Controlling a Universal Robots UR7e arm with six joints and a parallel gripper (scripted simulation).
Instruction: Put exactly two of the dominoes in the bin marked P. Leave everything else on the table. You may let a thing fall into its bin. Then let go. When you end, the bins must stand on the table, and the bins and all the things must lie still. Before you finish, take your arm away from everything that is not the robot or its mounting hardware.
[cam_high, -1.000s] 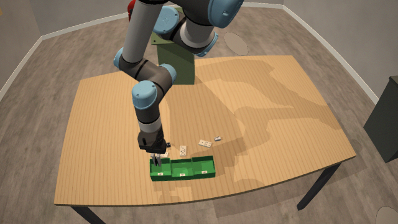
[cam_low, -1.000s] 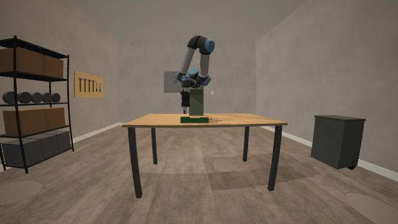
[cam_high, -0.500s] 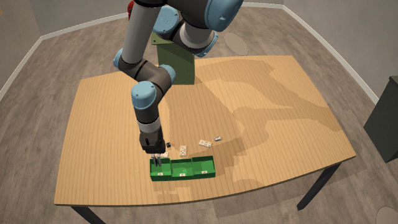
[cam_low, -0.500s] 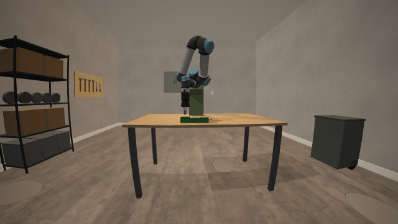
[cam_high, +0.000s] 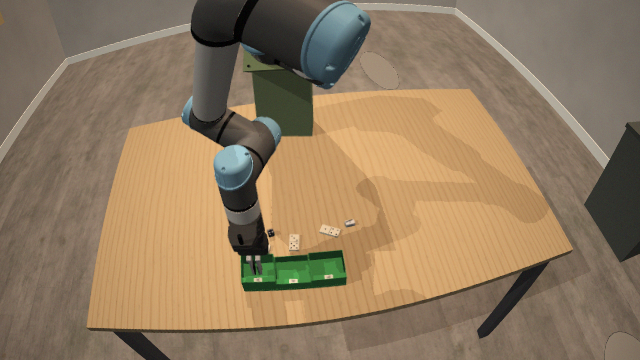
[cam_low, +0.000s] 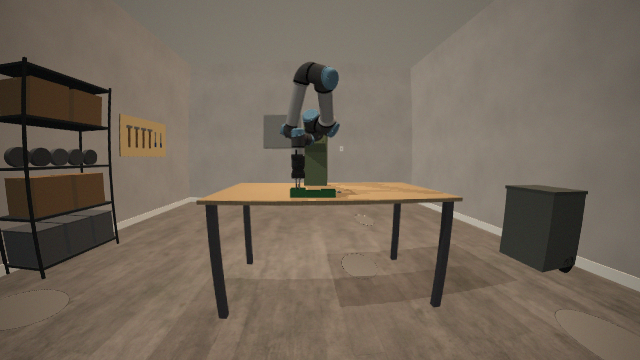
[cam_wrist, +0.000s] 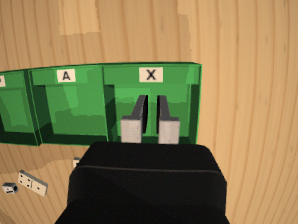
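My gripper is now 8 cm to the right of the bin marked P, 3 cm above it and 1 cm past it. Also, from my hand: domino: 19 cm to the left, 14 cm behind, 5 cm below; then grey piece: 23 cm to the left, 16 cm behind, 5 cm below.
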